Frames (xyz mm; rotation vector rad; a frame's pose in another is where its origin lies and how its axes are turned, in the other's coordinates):
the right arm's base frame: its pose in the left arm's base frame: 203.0 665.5 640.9 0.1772 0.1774 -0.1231
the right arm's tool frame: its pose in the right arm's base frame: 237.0 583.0 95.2 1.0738 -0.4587 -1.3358
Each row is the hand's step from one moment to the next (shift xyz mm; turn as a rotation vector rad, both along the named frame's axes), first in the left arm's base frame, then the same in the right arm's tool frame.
Working: the left arm's base frame: its pose in the right arm's tool frame: 1390.0 -486.1 386.9 -1.0733 0.2818 1.5892

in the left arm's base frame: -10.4 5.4 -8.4 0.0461 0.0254 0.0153
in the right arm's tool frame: -1.3 -14.3 1.3 -0.0269 0.0322 -0.0352
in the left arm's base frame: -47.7 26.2 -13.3 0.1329 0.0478 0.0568
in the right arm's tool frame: -19.3 -49.0 19.2 -0.0615 0.1099 -0.0855
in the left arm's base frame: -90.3 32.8 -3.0 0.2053 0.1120 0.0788
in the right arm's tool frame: -32.4 -72.1 54.7 -0.1241 0.1511 -0.1506
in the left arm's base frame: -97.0 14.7 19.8 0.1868 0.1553 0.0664
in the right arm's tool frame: -28.0 -55.0 78.8 -0.1571 0.1162 -0.1589
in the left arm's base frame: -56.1 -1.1 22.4 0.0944 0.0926 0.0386
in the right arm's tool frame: -13.0 -21.2 55.0 -0.0941 0.0575 -0.0825
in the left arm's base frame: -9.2 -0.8 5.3 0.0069 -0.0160 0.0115
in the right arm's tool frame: -2.4 -2.2 10.1 0.0089 0.0176 0.0069
